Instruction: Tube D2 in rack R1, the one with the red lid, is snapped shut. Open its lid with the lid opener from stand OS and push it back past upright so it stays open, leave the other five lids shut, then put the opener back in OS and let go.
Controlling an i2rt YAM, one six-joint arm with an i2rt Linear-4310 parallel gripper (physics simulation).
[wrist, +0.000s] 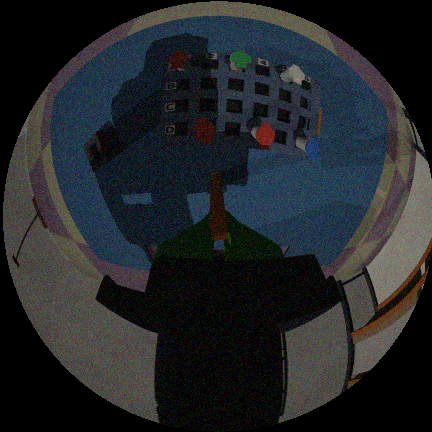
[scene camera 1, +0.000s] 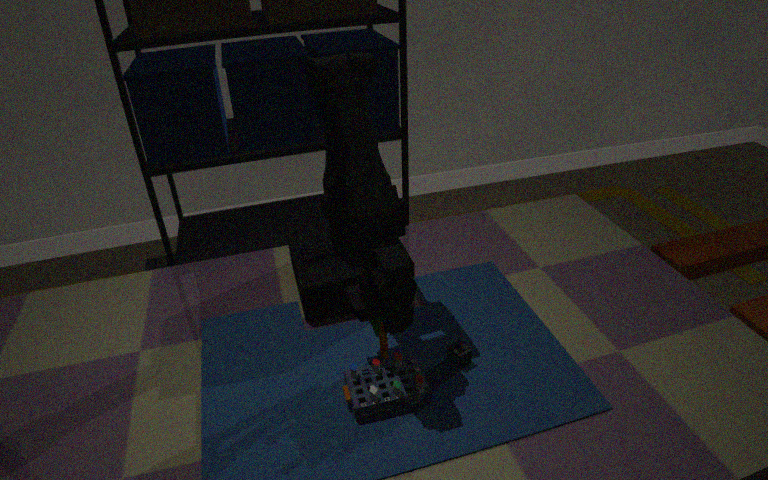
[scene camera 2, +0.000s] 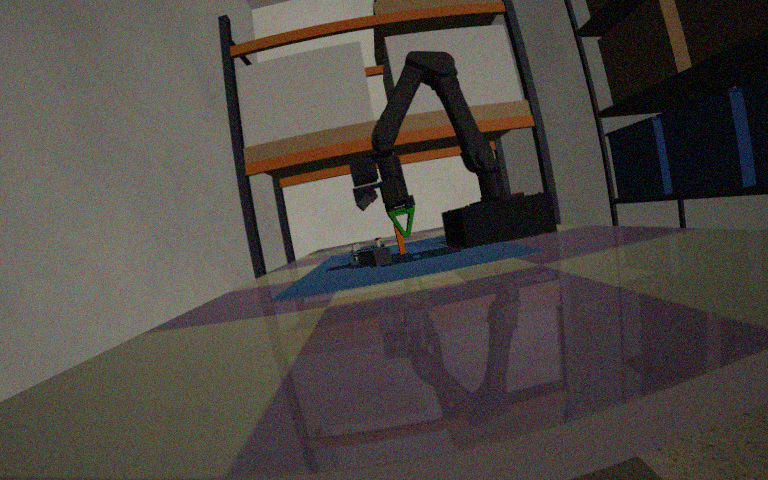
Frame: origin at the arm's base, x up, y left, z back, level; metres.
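Seen in the pictures: gripper, fingertip midpoint: point(wrist: 218, 216) point(scene camera 1: 379, 334) point(scene camera 2: 407, 237); arm's base, origin of the base link: point(scene camera 1: 346, 243) point(scene camera 2: 494, 202).
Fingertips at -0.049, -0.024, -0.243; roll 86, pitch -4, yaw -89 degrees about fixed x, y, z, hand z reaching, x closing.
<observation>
Offsets run from my fingertips to a thing's middle, as dx, dy, dz. Level surfaces: height alone.
My gripper point(scene camera 1: 378, 329) point(scene camera 2: 404, 233) point(wrist: 218, 216), with green fingers, is shut on the orange lid opener @(+0.001, +0.000, -0.021) point(scene camera 1: 383, 342) point(scene camera 2: 399, 244) point(wrist: 217, 205). The opener points down, its tip on the row D side of rack R1 @(-0.013, -0.032, -0.101) point(scene camera 1: 390, 410) point(wrist: 221, 106) and apart from it in the wrist view. Tube D2's dark red lid @(+0.011, +0.004, -0.076) point(scene camera 1: 397, 356) point(wrist: 204, 131) is in shadow and looks shut. The other lids are red at D4 @(+0.007, -0.034, -0.071) point(wrist: 265, 134), blue @(+0.007, -0.072, -0.066) point(wrist: 311, 148), red at A1 @(+0.007, +0.017, -0.135) point(wrist: 178, 60), green @(+0.007, -0.022, -0.131) point(wrist: 240, 59) and white @(+0.007, -0.060, -0.126) point(wrist: 294, 74). Stand OS @(-0.023, +0.118, -0.085) point(scene camera 1: 462, 353) point(wrist: 103, 145) is a dark box beside the rack, in the arm's shadow.
The rack and stand are on a blue mat @(dx -0.039) point(scene camera 1: 266, 396) point(scene camera 2: 317, 283) point(wrist: 320, 185) over a checkered floor. The arm's black base point(scene camera 2: 498, 220) is behind the mat. A shelf with blue boxes point(scene camera 1: 175, 107) and an orange-beamed shelf point(scene camera 2: 339, 148) are farther back.
</observation>
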